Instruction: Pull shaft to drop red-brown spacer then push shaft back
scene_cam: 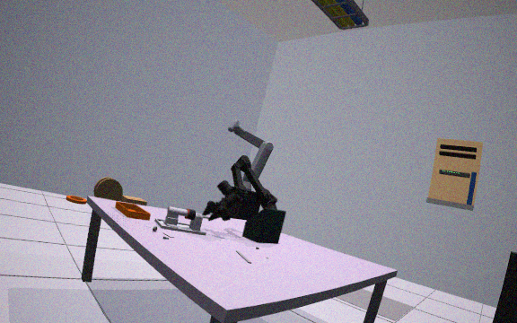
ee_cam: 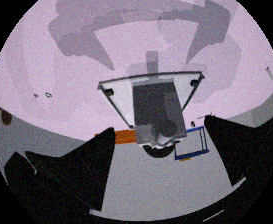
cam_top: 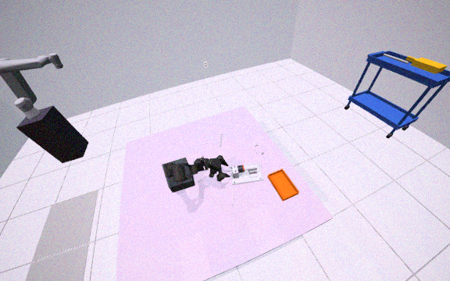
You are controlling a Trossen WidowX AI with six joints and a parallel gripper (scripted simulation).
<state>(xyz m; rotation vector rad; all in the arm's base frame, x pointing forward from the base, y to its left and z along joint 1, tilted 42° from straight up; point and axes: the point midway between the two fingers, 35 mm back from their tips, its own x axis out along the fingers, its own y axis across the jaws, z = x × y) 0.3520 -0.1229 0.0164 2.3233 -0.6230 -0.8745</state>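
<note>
Now: gripper tip 70 mm short of the shaft, 10 mm to the left of it and 10 mm below it. Round my gripper tip: orange tray (320 mm ahead, 210 mm to the right, 60 mm below).
</note>
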